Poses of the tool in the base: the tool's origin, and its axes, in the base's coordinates. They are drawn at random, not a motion.
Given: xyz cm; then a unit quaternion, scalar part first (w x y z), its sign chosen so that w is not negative.
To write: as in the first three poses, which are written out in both.
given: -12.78, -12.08, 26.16, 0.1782, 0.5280, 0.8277, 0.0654
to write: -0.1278, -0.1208, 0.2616, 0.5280, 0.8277, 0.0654, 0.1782
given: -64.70, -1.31, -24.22, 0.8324, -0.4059, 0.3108, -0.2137
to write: -0.6470, -0.0131, -0.2422, -0.4059, 0.3108, -0.2137, 0.8324
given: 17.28, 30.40, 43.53, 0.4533, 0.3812, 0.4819, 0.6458
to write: 0.1728, 0.3040, 0.4353, 0.3812, 0.4819, 0.6458, 0.4533
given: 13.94, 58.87, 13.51, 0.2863, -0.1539, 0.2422, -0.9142
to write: 0.1394, 0.5887, 0.1351, -0.1539, 0.2422, -0.9142, 0.2863
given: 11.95, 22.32, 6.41, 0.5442, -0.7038, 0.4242, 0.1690
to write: 0.1195, 0.2232, 0.0641, -0.7038, 0.4242, 0.1690, 0.5442
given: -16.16, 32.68, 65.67, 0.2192, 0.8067, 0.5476, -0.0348
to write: -0.1616, 0.3268, 0.6567, 0.8067, 0.5476, -0.0348, 0.2192
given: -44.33, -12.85, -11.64, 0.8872, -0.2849, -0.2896, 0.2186
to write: -0.4433, -0.1285, -0.1164, -0.2849, -0.2896, 0.2186, 0.8872
